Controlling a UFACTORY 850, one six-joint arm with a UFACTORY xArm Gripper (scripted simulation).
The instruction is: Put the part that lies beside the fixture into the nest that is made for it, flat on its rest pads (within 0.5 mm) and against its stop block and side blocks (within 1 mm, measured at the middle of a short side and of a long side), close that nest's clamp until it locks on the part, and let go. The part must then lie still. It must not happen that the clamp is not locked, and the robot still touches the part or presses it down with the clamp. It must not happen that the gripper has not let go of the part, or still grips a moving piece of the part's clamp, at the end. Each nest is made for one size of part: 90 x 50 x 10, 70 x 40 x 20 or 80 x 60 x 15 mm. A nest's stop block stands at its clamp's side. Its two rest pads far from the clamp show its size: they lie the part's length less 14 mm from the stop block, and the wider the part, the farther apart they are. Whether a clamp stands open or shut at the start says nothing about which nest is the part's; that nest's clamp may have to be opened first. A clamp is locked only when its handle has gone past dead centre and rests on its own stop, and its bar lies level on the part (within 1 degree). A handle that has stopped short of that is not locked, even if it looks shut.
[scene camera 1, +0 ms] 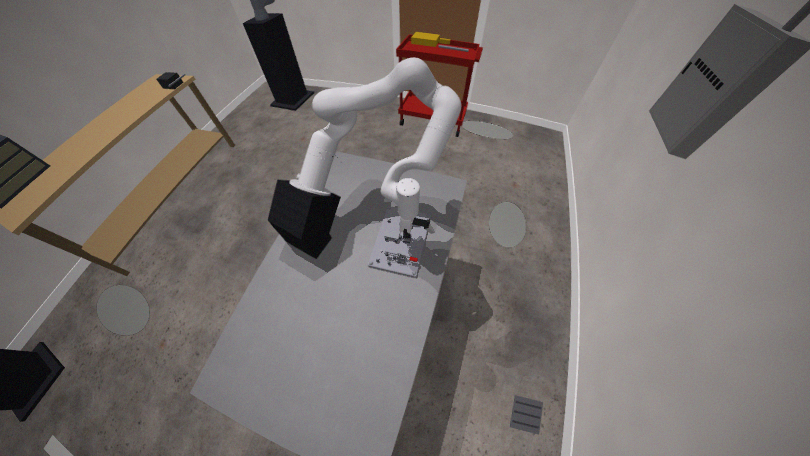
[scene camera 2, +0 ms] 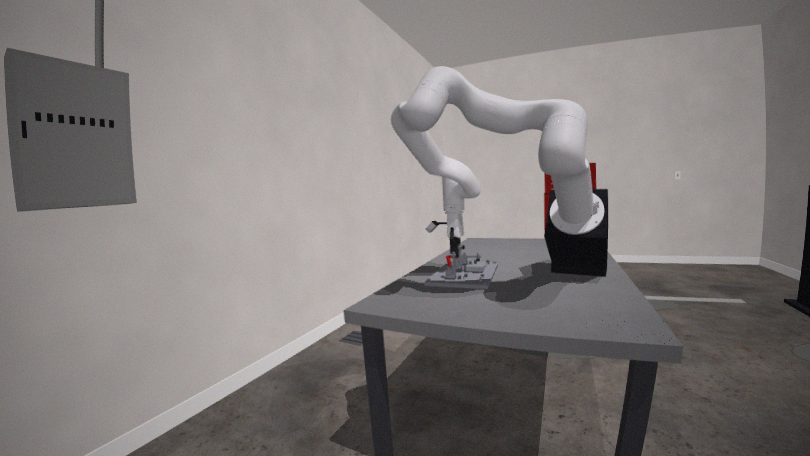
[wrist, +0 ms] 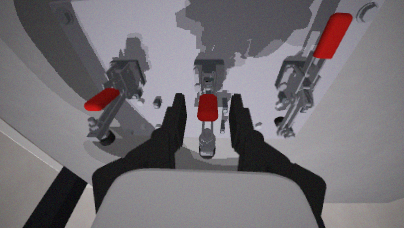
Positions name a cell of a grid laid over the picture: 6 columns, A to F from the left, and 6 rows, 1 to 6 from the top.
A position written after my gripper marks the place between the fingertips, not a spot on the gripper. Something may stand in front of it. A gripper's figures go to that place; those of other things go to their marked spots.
Labels:
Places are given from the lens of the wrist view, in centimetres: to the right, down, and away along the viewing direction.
my gripper (wrist: D3): 1, -1, 14
plate (wrist: D2): 6, -8, 17

